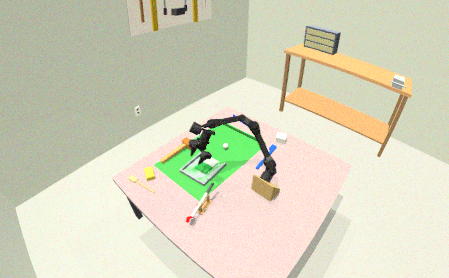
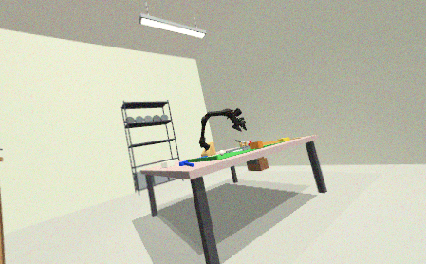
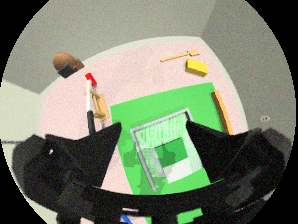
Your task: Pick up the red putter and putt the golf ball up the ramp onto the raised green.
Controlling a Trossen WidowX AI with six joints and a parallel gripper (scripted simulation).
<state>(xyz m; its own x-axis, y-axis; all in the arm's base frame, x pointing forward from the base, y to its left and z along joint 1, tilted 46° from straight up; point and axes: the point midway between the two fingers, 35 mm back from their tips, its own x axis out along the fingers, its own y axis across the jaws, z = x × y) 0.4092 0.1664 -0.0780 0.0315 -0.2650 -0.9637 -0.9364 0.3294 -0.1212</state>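
My gripper tip is now 18 cm past the putter, 17 cm to the right of it and 12 cm above it. Round my gripper tip: yellow block: 29 cm ahead, 18 cm to the left, 16 cm below; white box: 27 cm behind, 73 cm to the right, 16 cm below.
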